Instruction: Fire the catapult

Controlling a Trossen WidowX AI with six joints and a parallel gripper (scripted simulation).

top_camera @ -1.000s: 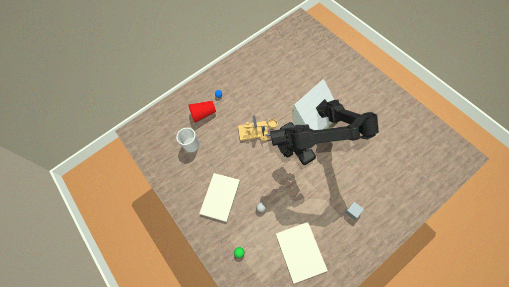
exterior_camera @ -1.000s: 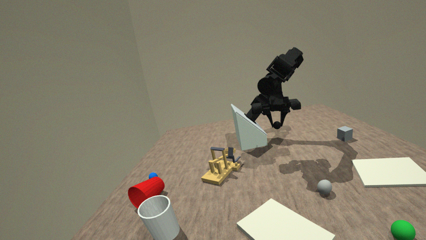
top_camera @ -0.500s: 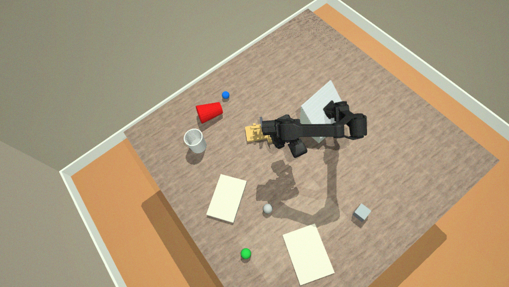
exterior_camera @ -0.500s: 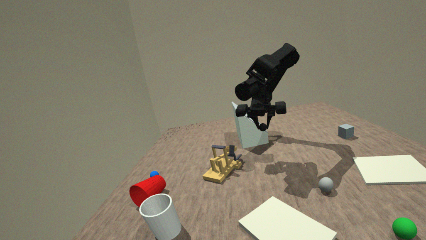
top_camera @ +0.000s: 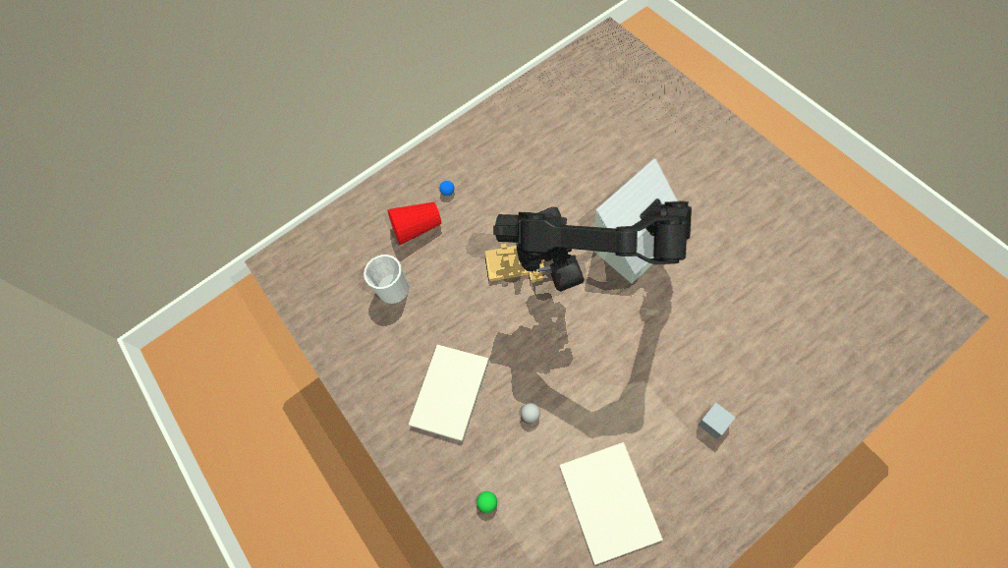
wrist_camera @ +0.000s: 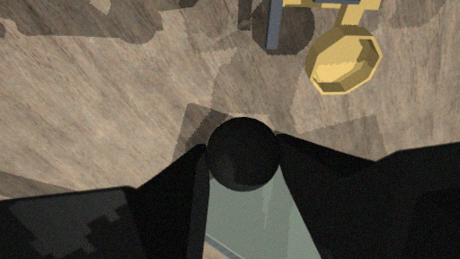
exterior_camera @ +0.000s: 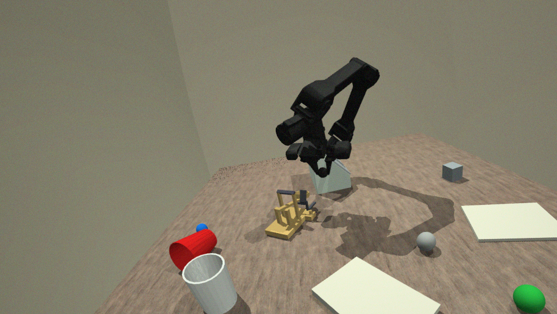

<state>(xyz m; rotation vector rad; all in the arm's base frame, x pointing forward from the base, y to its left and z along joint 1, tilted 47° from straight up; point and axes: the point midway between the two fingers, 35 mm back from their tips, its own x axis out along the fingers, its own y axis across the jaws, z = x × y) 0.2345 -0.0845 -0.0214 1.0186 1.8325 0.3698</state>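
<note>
The wooden catapult is 90 mm to the right of my gripper tip, 70 mm below it and 20 mm ahead of it. The rest, counted from my gripper tip: blue ball (420 mm to the right, 100 mm below, 20 mm ahead); black ball (10 mm above); grey ball (290 mm ahead, 170 mm to the left, 100 mm below).
</note>
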